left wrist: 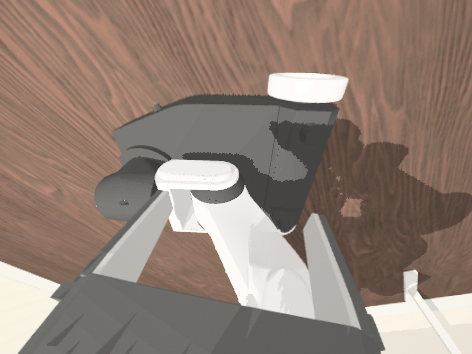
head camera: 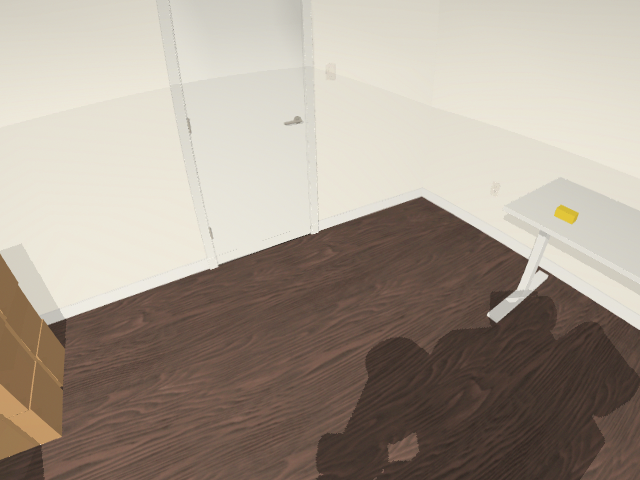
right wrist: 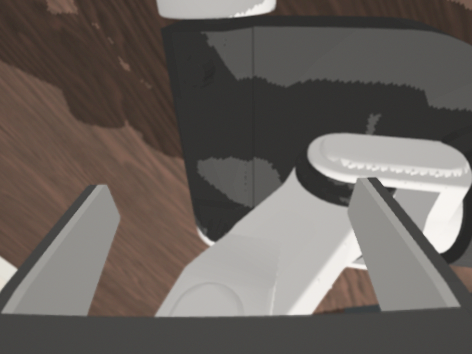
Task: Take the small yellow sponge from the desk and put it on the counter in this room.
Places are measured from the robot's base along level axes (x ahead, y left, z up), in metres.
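Where they show: left gripper, fingertip midpoint: [left wrist: 236, 210]; right gripper, fingertip midpoint: [right wrist: 231, 198].
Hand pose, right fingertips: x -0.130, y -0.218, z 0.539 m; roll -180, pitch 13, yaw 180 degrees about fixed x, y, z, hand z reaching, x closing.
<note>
Things, the pixels of their top centre, and the offset from my right fingertips. "*": a spot on its surface instead. Level surfaces: height alone.
- small yellow sponge at its top centre: [head camera: 567, 210] 1.273 m ahead, 0.961 m right, 0.226 m up
- light grey desk top at its surface level: 0.181 m up
- desk's white leg at a spot on its surface: [head camera: 532, 263] * 1.455 m ahead, 1.021 m right, 0.247 m down
- dark wood floor at its surface level: 0.539 m down
The small yellow sponge [head camera: 566, 214] lies on the light grey desk top [head camera: 607, 235] at the right of the head view, close to the desk's near left end. The desk runs out of view to the right. My left gripper [left wrist: 236, 210] is open and empty, above the floor beside my own base and far from the sponge. My right gripper [right wrist: 231, 198] is open and empty on the other side of my base. No counter can be made out for certain in these views.
A brown, block-fronted unit [head camera: 49, 356] stands at the left edge of the head view. A closed white door [head camera: 248, 170] is in the back wall. The desk's white leg [head camera: 532, 263] and foot stand on the dark wood floor [head camera: 232, 351]. My shadow falls near that foot.
</note>
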